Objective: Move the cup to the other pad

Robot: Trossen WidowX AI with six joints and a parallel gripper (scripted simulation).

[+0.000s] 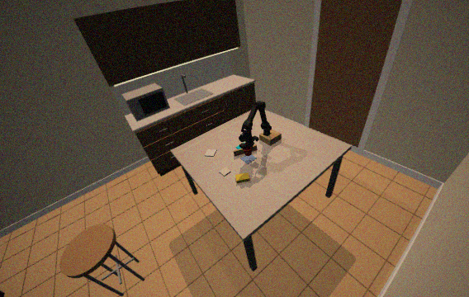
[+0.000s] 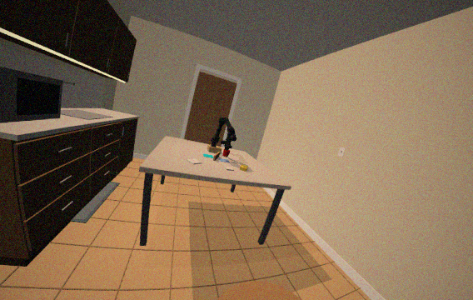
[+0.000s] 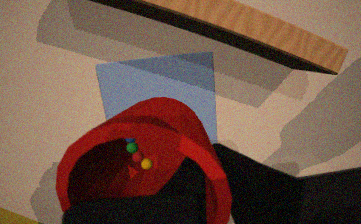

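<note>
The wooden bar is 1 cm behind my gripper tip, 9 cm to the right of it and 7 cm below it. The rest, counted from my gripper tip: red cup (3 cm ahead); then yellow block (25 cm ahead, 14 cm to the left, 7 cm below); then blue pad (3 cm ahead, 10 cm below).
</note>
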